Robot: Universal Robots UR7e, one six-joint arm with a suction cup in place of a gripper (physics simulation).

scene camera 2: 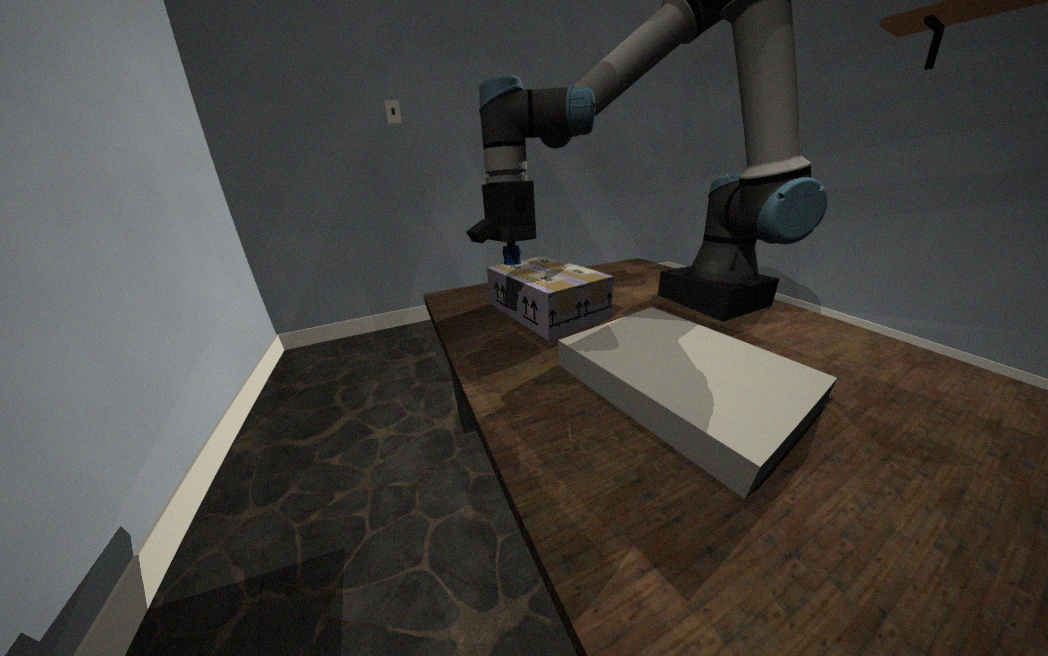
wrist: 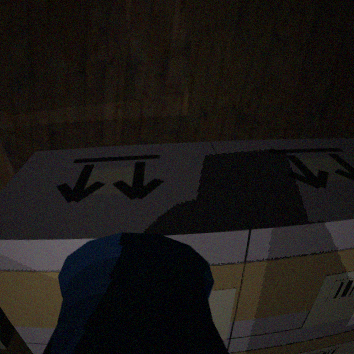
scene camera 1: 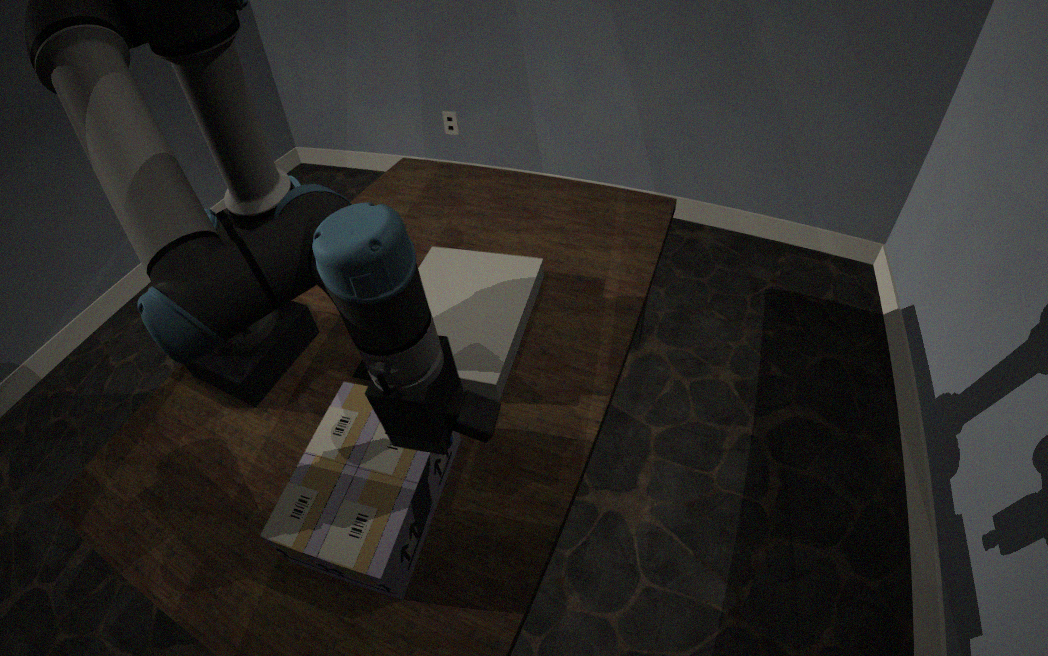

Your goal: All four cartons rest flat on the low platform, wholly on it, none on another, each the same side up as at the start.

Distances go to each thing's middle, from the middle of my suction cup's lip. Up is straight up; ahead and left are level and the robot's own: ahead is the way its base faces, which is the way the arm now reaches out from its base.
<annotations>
I see the low platform (scene camera 2: pixel 734 409) 9 cm behind my suction cup, 33 cm to the left of it and 13 cm below it.
</annotations>
